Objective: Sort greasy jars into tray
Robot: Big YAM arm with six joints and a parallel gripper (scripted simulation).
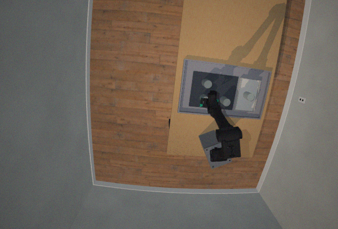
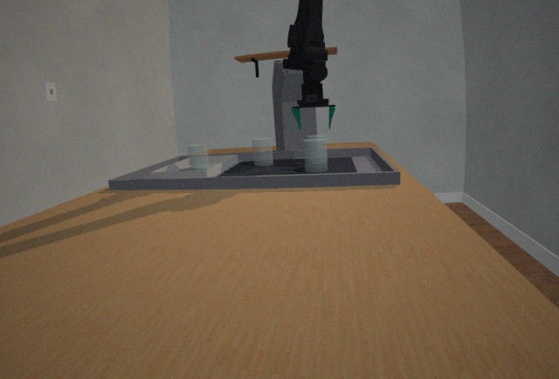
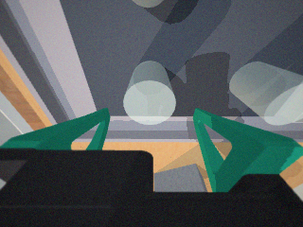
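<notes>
Now: hand 12 cm above the dark drying mat, 9 cm to the left of it and 5 cm short of it. The rest, counted from my hand: pale tray 41 cm to the right, 11 cm below; then rimmed steel table top 20 cm to the right, 12 cm below, 5 cm ahead.
</notes>
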